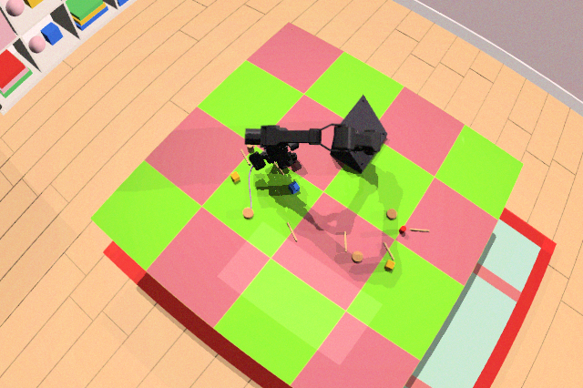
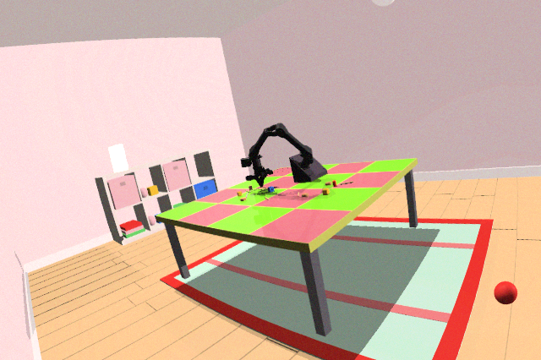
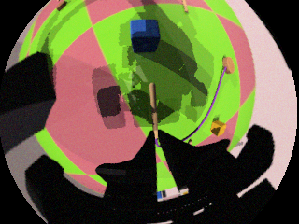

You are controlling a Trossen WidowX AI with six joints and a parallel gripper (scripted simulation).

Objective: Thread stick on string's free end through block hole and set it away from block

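Now: the blue block 5 cm ahead of my gripper tip and 12 cm to the left of it. Also, from my gripper tip: round wooden button: 22 cm ahead, 4 cm to the left, 1 cm below; then red bead: 4 cm behind, 55 cm to the left; then wooden block: 12 cm to the right.
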